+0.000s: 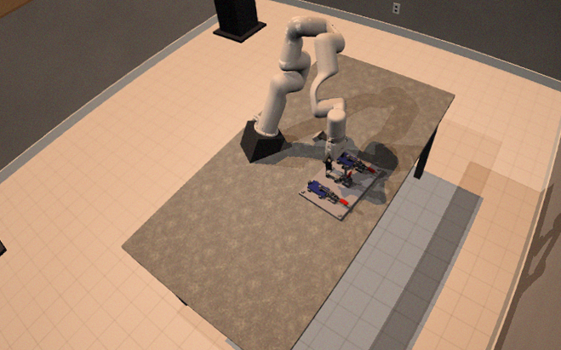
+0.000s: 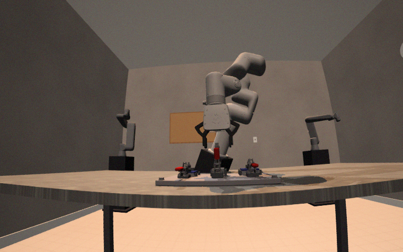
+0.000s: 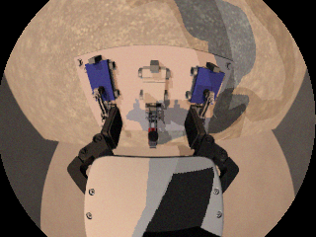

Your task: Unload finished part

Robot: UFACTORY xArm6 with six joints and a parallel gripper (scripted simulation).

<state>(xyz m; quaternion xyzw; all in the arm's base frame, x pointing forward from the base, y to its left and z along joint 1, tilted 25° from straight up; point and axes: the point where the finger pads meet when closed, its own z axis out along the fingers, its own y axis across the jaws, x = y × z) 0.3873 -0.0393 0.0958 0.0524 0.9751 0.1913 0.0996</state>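
Right now my hand is 10 mm past the grey finished part and 90 mm above it. The rest, counted from my hand: blue blank 110 mm to the left, 100 mm below; fixture plate 40 mm ahead, 120 mm below.
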